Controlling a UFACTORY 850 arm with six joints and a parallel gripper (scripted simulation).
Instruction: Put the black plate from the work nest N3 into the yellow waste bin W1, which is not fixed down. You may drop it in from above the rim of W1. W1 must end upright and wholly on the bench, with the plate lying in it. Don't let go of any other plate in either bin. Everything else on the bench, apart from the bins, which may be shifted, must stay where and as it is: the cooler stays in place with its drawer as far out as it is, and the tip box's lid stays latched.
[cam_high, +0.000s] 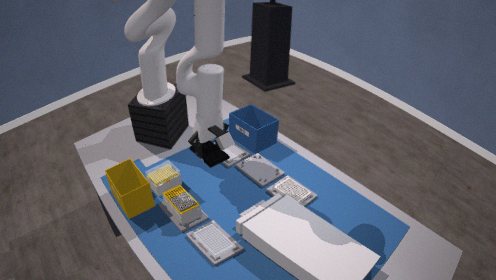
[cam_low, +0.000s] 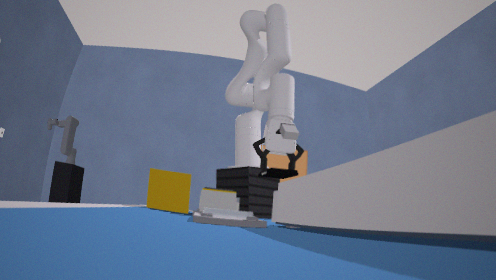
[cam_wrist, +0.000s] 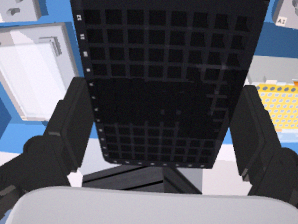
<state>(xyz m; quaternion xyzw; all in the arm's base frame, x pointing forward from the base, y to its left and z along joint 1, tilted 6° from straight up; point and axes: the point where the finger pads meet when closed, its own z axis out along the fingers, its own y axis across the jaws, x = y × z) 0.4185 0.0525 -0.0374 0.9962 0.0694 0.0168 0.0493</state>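
My gripper is now 60 mm past the yellow waste bin W1, 330 mm to the left of it and 120 mm above it. The rest, counted from my hand: yellow-rimmed tip box (80 mm ahead, 180 mm to the right, 110 mm below); black plate (10 mm below); grey nest (40 mm ahead, 200 mm to the left, 160 mm below).
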